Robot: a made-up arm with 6 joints. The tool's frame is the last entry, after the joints. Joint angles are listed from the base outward. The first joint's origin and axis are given. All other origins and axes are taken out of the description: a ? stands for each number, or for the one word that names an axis. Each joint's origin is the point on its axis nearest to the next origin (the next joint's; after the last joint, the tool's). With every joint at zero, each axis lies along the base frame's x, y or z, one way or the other. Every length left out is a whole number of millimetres.
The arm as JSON. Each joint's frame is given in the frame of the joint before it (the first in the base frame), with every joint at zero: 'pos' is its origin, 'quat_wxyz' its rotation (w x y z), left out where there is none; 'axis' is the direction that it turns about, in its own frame. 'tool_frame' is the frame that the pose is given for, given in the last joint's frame.
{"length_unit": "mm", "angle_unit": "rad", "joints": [
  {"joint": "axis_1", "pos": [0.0, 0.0, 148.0], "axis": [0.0, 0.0, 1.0]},
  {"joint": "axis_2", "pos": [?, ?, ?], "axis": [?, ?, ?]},
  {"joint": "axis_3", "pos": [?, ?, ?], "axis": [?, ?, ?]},
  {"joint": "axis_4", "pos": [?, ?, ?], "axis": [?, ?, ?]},
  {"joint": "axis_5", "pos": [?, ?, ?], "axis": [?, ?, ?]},
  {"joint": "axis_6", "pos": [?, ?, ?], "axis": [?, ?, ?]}
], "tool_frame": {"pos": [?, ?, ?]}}
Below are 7 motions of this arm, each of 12 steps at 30 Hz.
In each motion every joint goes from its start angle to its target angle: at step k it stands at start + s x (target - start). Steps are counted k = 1, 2, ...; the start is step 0. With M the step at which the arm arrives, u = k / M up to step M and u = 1 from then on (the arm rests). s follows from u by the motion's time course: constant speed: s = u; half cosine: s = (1 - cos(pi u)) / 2; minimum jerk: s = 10 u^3 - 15 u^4 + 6 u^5.
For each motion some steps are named. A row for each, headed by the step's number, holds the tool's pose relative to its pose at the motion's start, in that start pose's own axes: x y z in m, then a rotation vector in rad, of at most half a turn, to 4 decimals.
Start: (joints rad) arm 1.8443 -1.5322 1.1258 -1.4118 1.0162 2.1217
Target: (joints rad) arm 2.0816 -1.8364 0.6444 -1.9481 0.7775 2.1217
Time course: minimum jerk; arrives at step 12
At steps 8, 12:
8: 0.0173 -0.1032 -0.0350 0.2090 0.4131 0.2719
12: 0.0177 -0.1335 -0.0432 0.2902 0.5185 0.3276

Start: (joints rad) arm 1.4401 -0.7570 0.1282 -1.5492 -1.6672 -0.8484
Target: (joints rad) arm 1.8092 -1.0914 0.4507 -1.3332 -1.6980 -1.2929
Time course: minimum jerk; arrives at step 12
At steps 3, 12:
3: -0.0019 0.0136 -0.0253 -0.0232 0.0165 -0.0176
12: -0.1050 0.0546 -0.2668 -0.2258 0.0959 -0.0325

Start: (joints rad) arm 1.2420 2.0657 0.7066 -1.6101 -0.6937 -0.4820
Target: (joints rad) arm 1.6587 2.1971 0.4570 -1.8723 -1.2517 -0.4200
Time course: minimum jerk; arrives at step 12
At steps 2, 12:
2: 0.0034 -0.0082 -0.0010 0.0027 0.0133 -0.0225
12: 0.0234 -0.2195 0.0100 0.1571 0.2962 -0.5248

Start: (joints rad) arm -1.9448 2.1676 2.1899 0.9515 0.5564 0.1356
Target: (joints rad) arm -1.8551 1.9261 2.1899 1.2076 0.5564 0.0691
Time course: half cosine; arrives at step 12
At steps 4, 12:
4: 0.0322 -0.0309 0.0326 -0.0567 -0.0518 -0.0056
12: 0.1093 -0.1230 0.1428 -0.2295 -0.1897 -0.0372

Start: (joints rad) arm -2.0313 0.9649 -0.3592 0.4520 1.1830 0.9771
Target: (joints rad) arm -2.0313 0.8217 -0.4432 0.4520 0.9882 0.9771
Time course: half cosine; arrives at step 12
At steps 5, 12:
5: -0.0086 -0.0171 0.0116 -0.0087 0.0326 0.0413
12: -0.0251 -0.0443 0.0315 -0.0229 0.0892 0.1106

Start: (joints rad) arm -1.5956 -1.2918 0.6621 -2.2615 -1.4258 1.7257
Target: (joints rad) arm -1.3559 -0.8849 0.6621 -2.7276 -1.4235 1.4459
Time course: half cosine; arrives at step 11
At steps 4, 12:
4: -0.0459 -0.0278 -0.0415 0.1811 -0.1778 -0.1199
12: -0.1448 -0.0662 -0.1546 0.5792 -0.6600 -0.3715

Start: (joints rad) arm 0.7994 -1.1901 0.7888 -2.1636 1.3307 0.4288
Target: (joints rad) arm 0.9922 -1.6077 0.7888 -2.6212 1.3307 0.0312
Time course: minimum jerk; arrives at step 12
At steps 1, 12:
1: -0.0009 0.0013 0.0008 0.0047 0.0019 -0.0021
12: -0.1348 0.2300 0.2389 0.8924 0.3484 -0.4474

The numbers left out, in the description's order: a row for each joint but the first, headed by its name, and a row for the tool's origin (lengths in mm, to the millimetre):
axis_2: xyz 0.0 0.0 0.0, axis 0.0 1.0 0.0
axis_3: xyz 0.0 0.0 428.0, axis 0.0 -1.0 0.0
axis_4: xyz 384.0 0.0 0.0, axis -1.0 0.0 0.0
axis_5: xyz 0.0 -135.0 0.0, axis 0.0 -1.0 0.0
axis_6: xyz 0.0 0.0 0.0, axis -1.0 0.0 0.0
tool: xyz 0.0 0.0 0.0

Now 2 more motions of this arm.
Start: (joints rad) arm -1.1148 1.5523 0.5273 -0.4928 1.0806 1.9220
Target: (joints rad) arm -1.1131 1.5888 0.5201 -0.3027 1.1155 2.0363
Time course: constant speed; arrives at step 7
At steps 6, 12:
6: 0.0071 0.0093 -0.0045 -0.1857 -0.1304 -0.0499
12: 0.0083 0.0108 -0.0050 -0.2156 -0.1523 -0.0595

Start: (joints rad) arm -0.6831 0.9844 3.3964 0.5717 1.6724 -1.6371
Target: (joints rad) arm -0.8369 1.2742 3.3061 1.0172 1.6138 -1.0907
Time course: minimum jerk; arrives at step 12
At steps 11, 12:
11: -0.0225 0.0883 -0.0532 -0.1489 0.5727 -0.1417
12: -0.0227 0.0888 -0.0534 -0.1494 0.5758 -0.1413

